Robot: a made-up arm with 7 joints.
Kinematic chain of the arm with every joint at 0, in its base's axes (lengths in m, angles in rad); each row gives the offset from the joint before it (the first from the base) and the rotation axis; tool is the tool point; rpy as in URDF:
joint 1: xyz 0 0 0.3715 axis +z
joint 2: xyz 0 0 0 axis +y
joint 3: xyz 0 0 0.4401 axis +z
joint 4: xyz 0.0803 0 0 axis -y
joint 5: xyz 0.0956 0 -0.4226 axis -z
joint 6: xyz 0 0 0 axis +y
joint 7: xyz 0.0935 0 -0.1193 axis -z
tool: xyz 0 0 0 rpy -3.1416 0 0
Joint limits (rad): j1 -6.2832..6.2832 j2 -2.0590..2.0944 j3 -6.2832..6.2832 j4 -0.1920..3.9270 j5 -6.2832..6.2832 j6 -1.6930..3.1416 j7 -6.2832..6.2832
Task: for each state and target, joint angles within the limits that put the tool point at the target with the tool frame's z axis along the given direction. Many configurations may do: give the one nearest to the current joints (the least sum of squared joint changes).
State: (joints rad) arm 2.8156 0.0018 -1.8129 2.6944 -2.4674 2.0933 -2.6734
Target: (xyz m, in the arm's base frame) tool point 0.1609 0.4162 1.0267 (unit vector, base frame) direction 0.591 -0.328 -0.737
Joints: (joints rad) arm 3.2537 -0.3335 -1.1581 2.0993 -1.3689 2.5574 -2.6734
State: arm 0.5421 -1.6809 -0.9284 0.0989 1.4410 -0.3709 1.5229
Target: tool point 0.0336 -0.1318 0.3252 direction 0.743 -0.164 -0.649
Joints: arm 0.1387 -1.5591 -0.6161 -0.1742 1.9578 -0.6859 1.5229
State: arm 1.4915 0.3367 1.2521 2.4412 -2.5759 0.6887 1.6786
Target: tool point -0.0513 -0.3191 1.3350 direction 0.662 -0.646 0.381
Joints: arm 1.4185 -0.3436 0.8916 2.9600 -2.9475 1.1784 1.6786
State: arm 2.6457 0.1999 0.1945 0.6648 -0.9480 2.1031 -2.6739
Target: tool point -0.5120 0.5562 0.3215 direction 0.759 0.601 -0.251
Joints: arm 2.4000 0.7037 0.0833 1.4716 -1.2737 1.5763 -2.6739
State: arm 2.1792 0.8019 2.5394 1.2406 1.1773 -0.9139 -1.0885
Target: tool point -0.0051 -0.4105 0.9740 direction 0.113 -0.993 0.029
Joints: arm 2.8307 0.5183 2.6317 1.4633 1.7245 -0.6700 -1.0885
